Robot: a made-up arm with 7 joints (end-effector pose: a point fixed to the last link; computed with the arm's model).
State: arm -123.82 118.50 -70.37 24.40 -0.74 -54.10 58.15
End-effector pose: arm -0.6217 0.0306 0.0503 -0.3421 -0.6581 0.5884 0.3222
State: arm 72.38 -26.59 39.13 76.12 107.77 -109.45 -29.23
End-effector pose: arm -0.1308 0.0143 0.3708 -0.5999 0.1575 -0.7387 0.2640
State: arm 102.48 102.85 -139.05 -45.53 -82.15 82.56 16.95
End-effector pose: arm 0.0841 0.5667 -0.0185 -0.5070 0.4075 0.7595 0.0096
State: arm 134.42 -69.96 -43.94 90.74 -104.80 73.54 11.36
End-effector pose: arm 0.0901 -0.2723 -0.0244 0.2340 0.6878 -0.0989 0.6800
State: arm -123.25 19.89 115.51 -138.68 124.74 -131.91 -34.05
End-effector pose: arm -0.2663 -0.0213 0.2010 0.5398 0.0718 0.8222 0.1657
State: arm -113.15 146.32 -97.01 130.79 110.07 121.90 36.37
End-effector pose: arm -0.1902 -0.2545 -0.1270 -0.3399 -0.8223 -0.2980 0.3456
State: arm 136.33 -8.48 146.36 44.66 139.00 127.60 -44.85
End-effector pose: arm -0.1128 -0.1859 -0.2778 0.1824 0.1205 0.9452 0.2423
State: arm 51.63 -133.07 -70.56 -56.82 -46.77 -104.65 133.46
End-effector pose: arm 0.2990 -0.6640 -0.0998 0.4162 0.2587 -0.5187 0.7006
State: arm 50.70 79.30 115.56 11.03 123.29 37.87 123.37
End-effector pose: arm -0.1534 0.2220 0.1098 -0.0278 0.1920 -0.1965 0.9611
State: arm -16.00 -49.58 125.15 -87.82 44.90 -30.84 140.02
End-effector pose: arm 0.4881 -0.0352 -0.0617 0.2228 0.1497 -0.6946 0.6674
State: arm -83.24 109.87 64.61 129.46 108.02 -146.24 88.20
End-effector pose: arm -0.0582 -0.0412 -0.4480 0.1682 0.8706 0.0610 0.4583
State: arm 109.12 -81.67 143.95 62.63 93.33 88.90 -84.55
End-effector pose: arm -0.3157 -0.1691 -0.0109 -0.2399 0.4050 0.5293 0.7059
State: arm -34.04 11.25 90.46 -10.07 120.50 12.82 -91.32
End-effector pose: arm 0.3116 0.1526 0.0432 -0.5163 0.2566 0.7867 0.2207
